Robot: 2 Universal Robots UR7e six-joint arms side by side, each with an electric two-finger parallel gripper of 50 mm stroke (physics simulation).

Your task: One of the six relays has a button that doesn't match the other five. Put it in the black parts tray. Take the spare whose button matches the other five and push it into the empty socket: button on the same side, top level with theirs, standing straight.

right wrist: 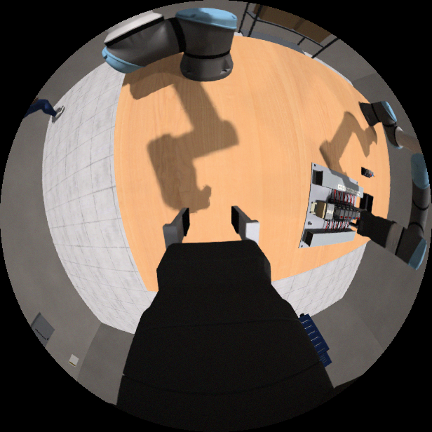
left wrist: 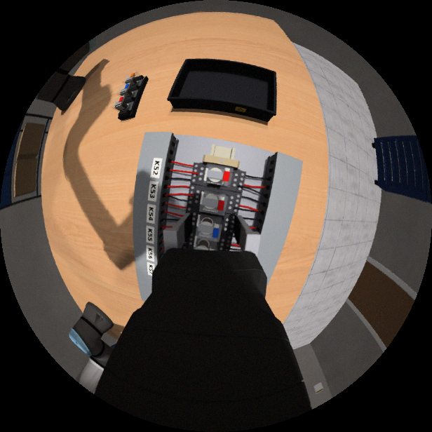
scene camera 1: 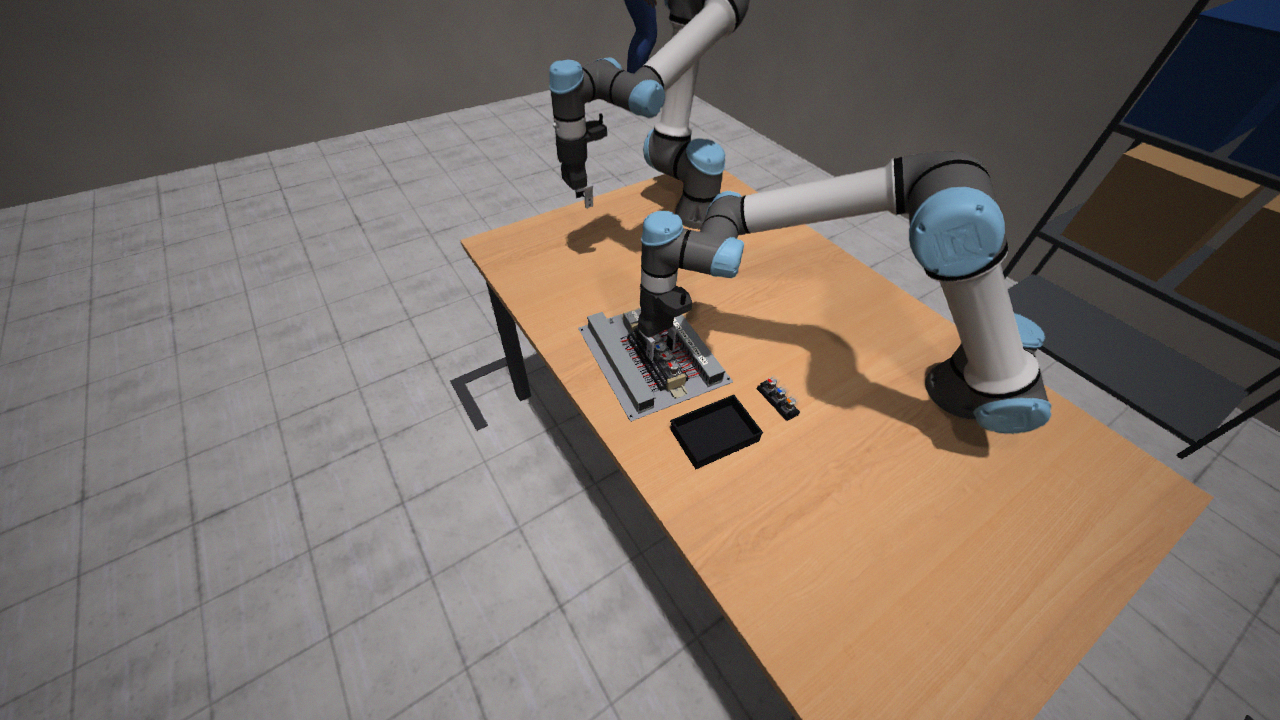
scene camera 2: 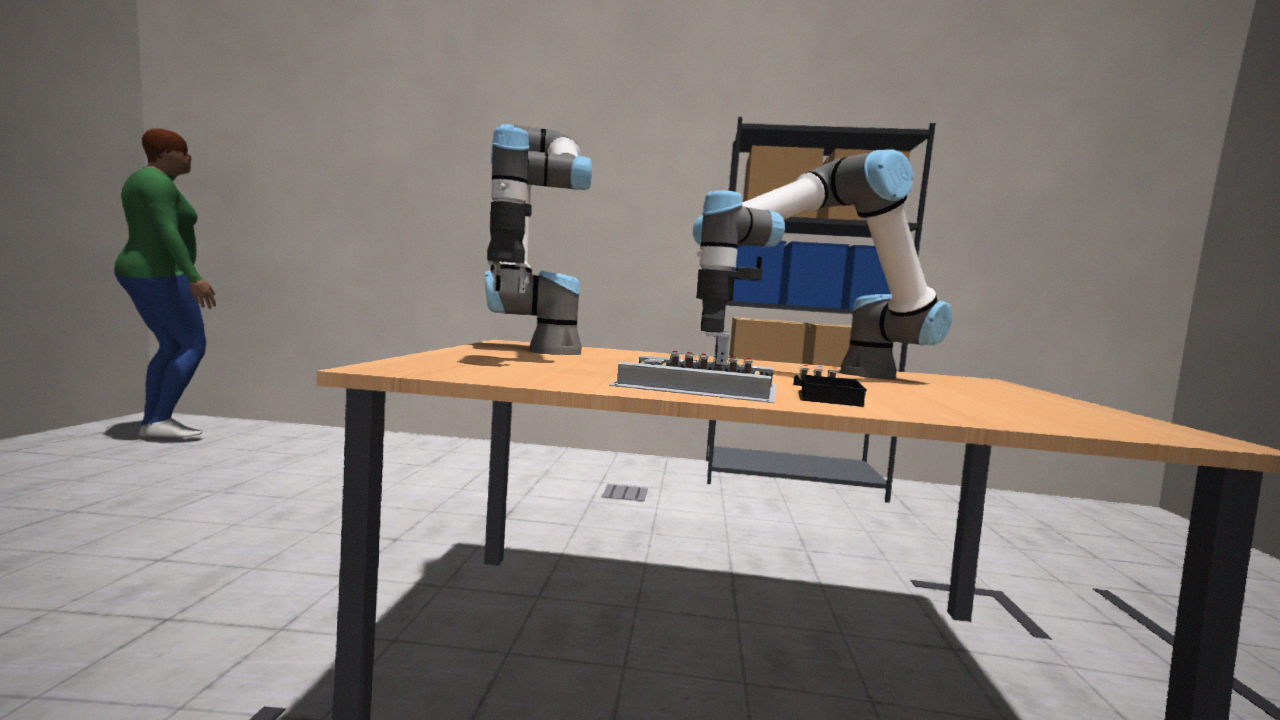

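Note:
In the left wrist view a relay with a blue button stands in the row on the grey panel; the two relays nearest the tray have red buttons. My left gripper is open and low over the row, its fingers either side of the blue-button relay. The other relays are partly hidden under the gripper. The spare rack holds a red, a blue and an orange spare. The black parts tray is empty. My right gripper is open and empty, high over the table.
The panel has grey ducts along both long sides and red and black wires beside the sockets; a beige block ends the row. The tray and spare rack lie beyond that end. A shelf unit stands behind the table; a person stands at the left.

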